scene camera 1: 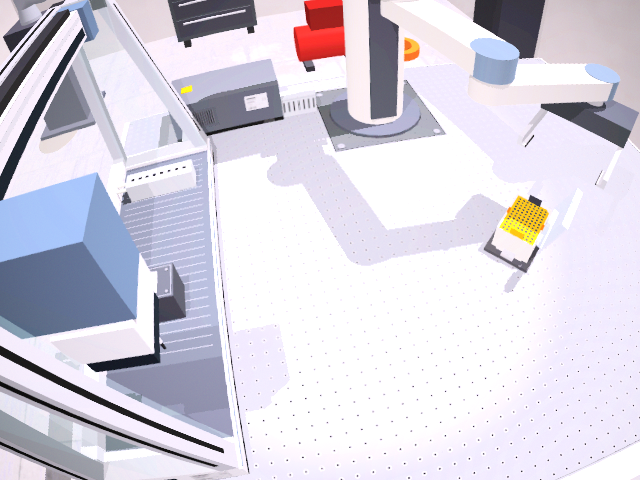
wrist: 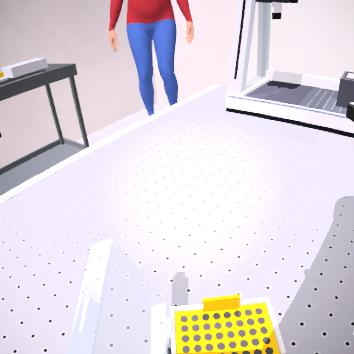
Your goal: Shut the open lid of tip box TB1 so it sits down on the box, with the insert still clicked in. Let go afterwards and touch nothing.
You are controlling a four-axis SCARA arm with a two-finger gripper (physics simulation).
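Frame: origin at the arm's base, x ahead, y left, z up, level; metres.
Seen in the pictures: gripper, fingertip midpoint: (scene camera 1: 561, 161) (wrist: 163, 93); arm's base, link origin: (scene camera 1: 375, 114).
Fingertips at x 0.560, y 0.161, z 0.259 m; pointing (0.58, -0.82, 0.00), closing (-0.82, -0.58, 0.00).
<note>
Pixels of each thing's top centre, then the offset from my fingertips to it. "spot": a spot on its surface instead.
- Tip box TB1, top centre: (scene camera 1: 526, 216) 0.041 m back, 0.003 m left, 0.180 m down
- clear lid, top centre: (wrist: 106, 312) (scene camera 1: 568, 200) 0.011 m ahead, 0.044 m left, 0.092 m down
- dark base plate, surface spot: (scene camera 1: 341, 142) spot: 0.446 m back, 0.286 m right, 0.247 m down
- framed machine with a blue head, surface spot: (scene camera 1: 46, 248) spot: 0.216 m ahead, 0.659 m right, 0.242 m up
- grey instrument, surface spot: (scene camera 1: 232, 98) spot: 0.596 m back, 0.536 m right, 0.145 m down
Tip box TB1 (scene camera 1: 509, 246) is a white box at the right of the table, on a dark base. Its yellow insert (scene camera 1: 524, 219) (wrist: 225, 330) with rows of holes lies level in the top. Orange tabs show at its edges; whether they are clicked in is too small to tell. The clear lid (scene camera 1: 572, 209) (wrist: 92, 300) stands open and steeply upright, to the right of the box in the scene view and to its left in the wrist view. My gripper (scene camera 1: 563, 159) is open and empty, its fingers wide apart, above and behind the box. The fingertips do not show in the wrist view.
The arm's column stands on a dark base plate (scene camera 1: 341, 142) at the back. A framed machine with a blue head (scene camera 1: 46, 248) stands at the left. A grey instrument (scene camera 1: 232, 98) is at the back left. A person (wrist: 151, 50) stands beyond the table edge.
</note>
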